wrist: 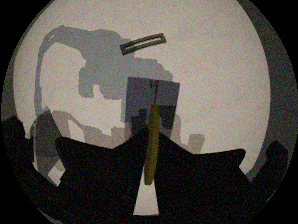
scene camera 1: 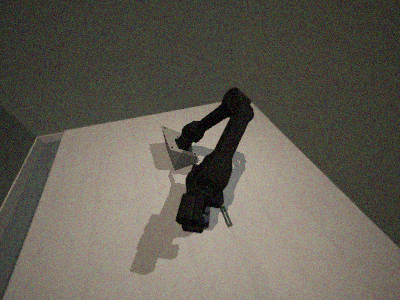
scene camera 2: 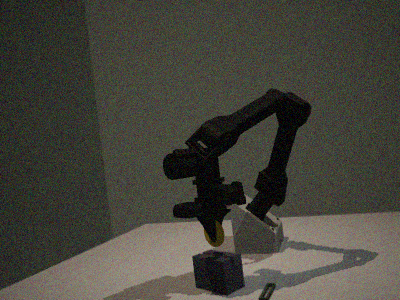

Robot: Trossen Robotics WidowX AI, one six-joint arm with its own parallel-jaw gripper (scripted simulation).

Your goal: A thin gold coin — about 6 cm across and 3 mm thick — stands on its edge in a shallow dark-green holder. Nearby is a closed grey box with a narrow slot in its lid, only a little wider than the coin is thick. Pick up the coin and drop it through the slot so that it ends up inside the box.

my gripper: holds a coin (wrist: 154,118)
